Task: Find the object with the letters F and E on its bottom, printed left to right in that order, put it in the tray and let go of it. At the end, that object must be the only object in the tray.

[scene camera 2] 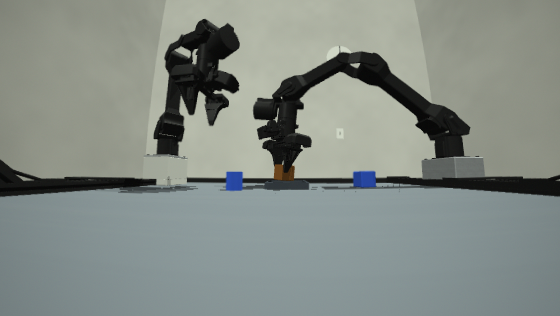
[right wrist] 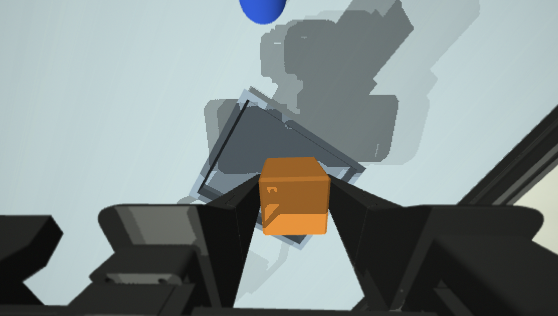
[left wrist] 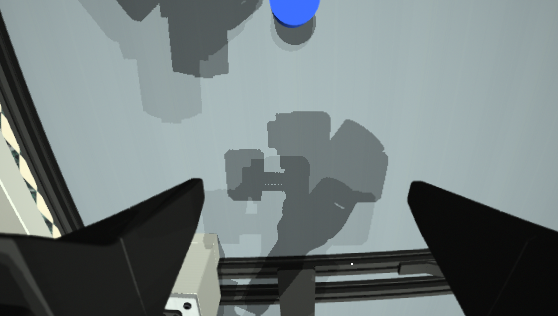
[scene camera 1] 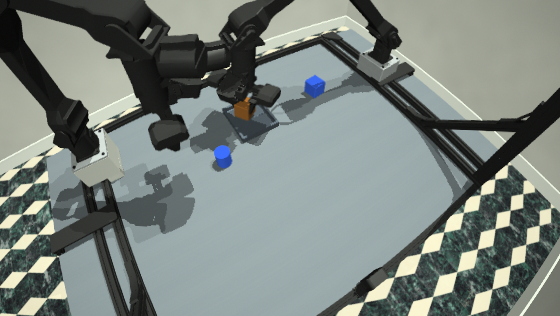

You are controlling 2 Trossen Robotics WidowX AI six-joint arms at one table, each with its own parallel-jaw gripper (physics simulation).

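Frame: origin at the left arm's base, x ahead, y left, z up, level; centimetres.
Seen in the pictures: left gripper, fingertip midpoint: (scene camera 2: 202,120) (left wrist: 307,189); right gripper, fingertip midpoint: (scene camera 2: 280,172) (right wrist: 292,179) (scene camera 1: 242,110); left arm's base at its link origin: (scene camera 2: 166,156) (scene camera 1: 87,148); right arm's base at its link origin: (scene camera 2: 450,158) (scene camera 1: 380,56).
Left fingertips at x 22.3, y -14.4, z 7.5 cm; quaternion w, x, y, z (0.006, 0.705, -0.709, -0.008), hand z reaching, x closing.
Offsets run from my left fingertips to a thing's top centre.
An orange cube {dz -10.7, dx +20.3, dy +10.9 cm} (scene camera 1: 243,111) (scene camera 2: 284,175) (right wrist: 295,200) is upright, held at or just above the dark square tray {dz -15.6, dx +21.1, dy +10.1 cm} (scene camera 1: 256,131) (scene camera 2: 286,185) (right wrist: 260,135). Its underside is hidden, so no letters show, and I cannot tell whether it touches the tray floor. My right gripper (scene camera 2: 284,168) (right wrist: 292,179) is shut on the orange cube, with a finger on each side. My left gripper (scene camera 2: 201,120) (left wrist: 307,189) is open and empty, high above the table's left part. A blue cylinder {dz -13.0, dx +9.1, dy +0.2 cm} (scene camera 1: 222,156) (scene camera 2: 234,181) (left wrist: 294,10) (right wrist: 263,9) and a blue cube {dz -12.9, dx +43.5, dy +10.8 cm} (scene camera 1: 315,86) (scene camera 2: 364,179) stand on the table outside the tray.
In scene camera 1, the blue cylinder is in front and to the left of the tray, and the blue cube is behind and to its right. Dark rails edge the table. White arm bases (scene camera 1: 98,162) (scene camera 2: 453,167) stand at its sides.
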